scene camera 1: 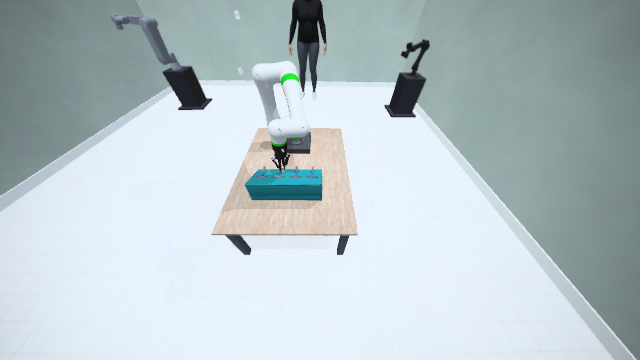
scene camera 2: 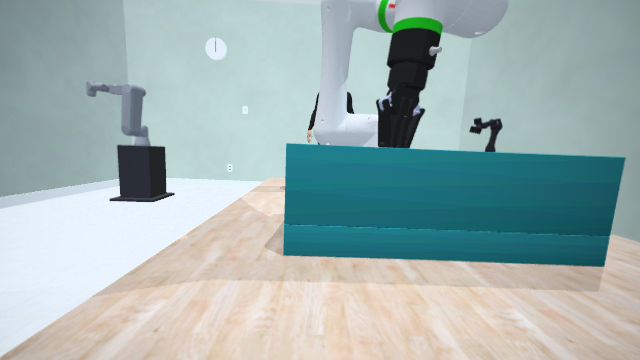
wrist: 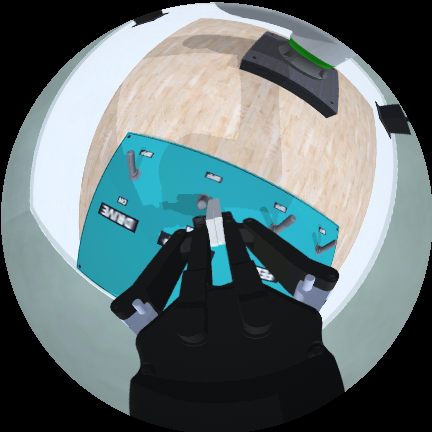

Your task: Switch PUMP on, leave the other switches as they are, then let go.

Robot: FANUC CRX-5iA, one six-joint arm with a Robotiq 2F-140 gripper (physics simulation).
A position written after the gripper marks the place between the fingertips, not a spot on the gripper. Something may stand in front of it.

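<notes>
You'd see a teal switch box (scene camera 1: 304, 184) here, and the gripper (wrist: 214, 208) shows as well.
</notes>
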